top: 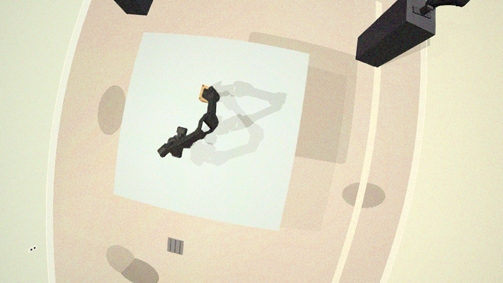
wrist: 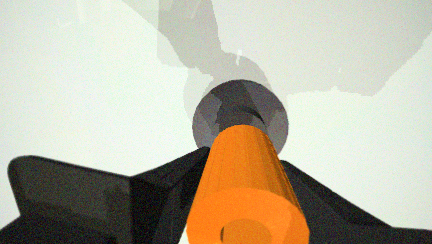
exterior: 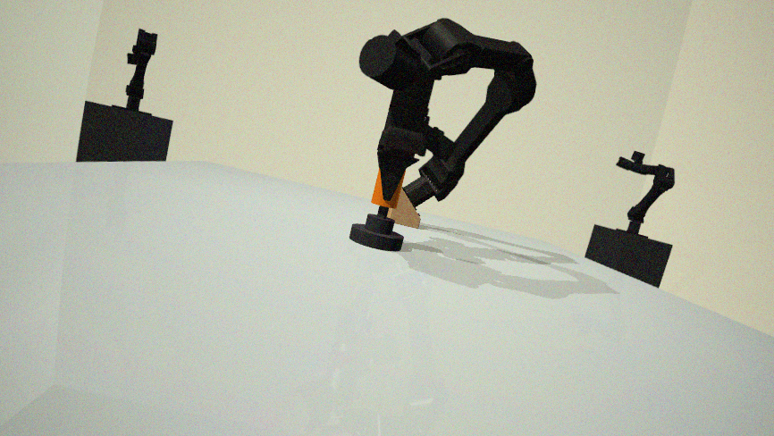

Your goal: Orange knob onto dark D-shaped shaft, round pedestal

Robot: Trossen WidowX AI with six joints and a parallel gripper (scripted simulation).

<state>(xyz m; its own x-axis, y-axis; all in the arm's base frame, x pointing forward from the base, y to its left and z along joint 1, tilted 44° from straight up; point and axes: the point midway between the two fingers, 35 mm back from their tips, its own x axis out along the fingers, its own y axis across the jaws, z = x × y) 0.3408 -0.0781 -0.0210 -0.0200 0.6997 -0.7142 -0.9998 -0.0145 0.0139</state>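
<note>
Now: gripper tip 2 cm below the orange knob. Also, from my gripper tip: dark round pedestal (4 cm below).
</note>
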